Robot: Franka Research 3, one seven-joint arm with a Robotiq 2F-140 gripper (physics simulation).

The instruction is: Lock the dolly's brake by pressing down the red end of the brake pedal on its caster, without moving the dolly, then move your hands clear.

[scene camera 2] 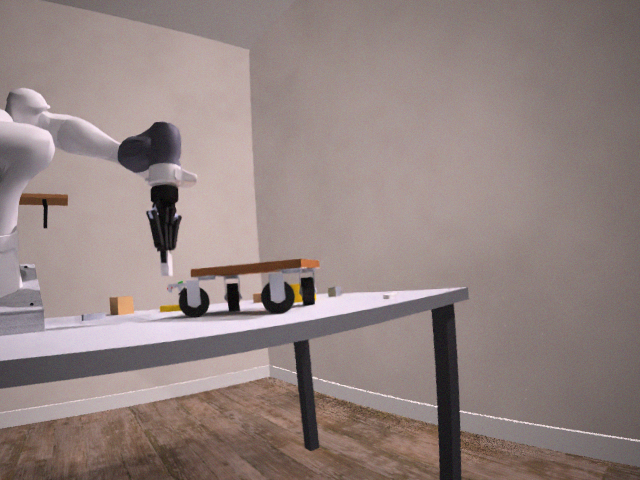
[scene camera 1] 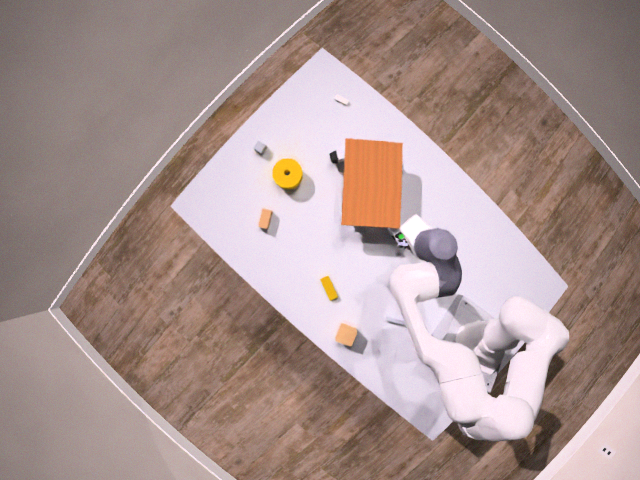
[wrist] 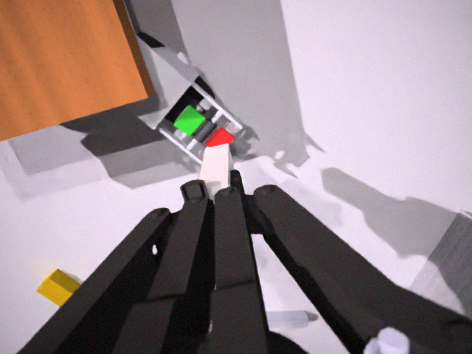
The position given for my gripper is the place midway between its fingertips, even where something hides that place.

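Note:
There's a yellow block [wrist: 58,287], and a yellow cylinder [scene camera 1: 283,166] as well, though the cylinder is out of frame in the wrist view. You'd also find a dolly [scene camera 1: 372,186]; the same dolly is at [scene camera 2: 277,296] and at [wrist: 66,66]. And my gripper is at [scene camera 2: 166,275], and at [wrist: 221,163] too.

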